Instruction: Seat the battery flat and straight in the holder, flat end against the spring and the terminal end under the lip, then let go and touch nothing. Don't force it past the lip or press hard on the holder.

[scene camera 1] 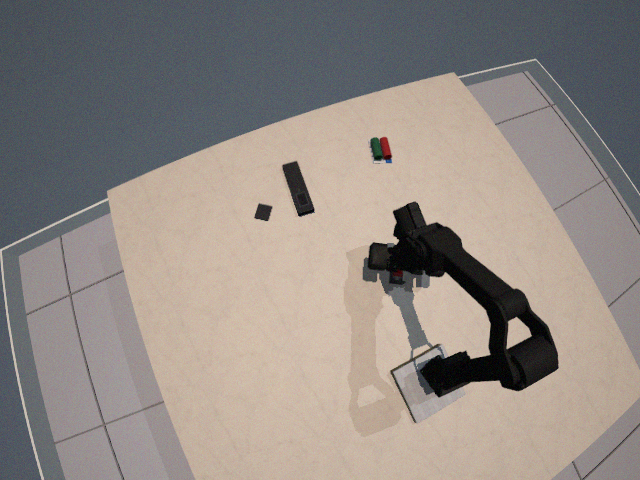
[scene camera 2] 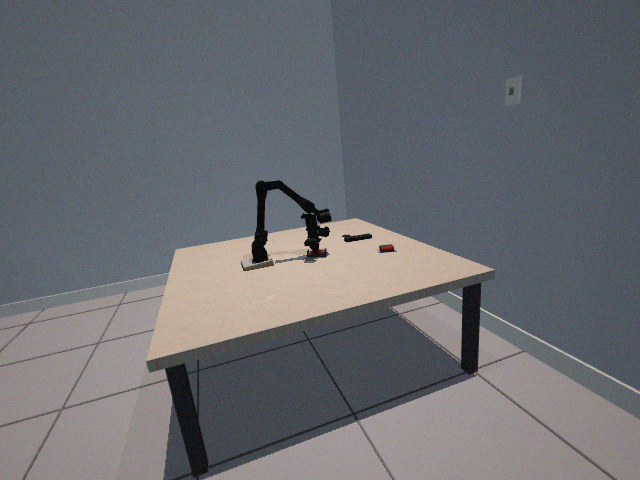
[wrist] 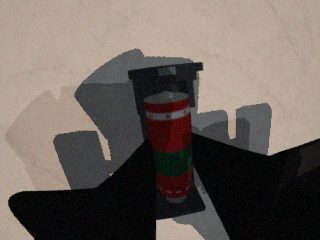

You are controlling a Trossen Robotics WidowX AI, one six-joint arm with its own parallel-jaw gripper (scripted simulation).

In view: the gripper (scene camera 1: 397,265), a battery (wrist: 168,118) and a black bar (scene camera 1: 303,203).
The gripper is seen too in the wrist view (wrist: 169,142).
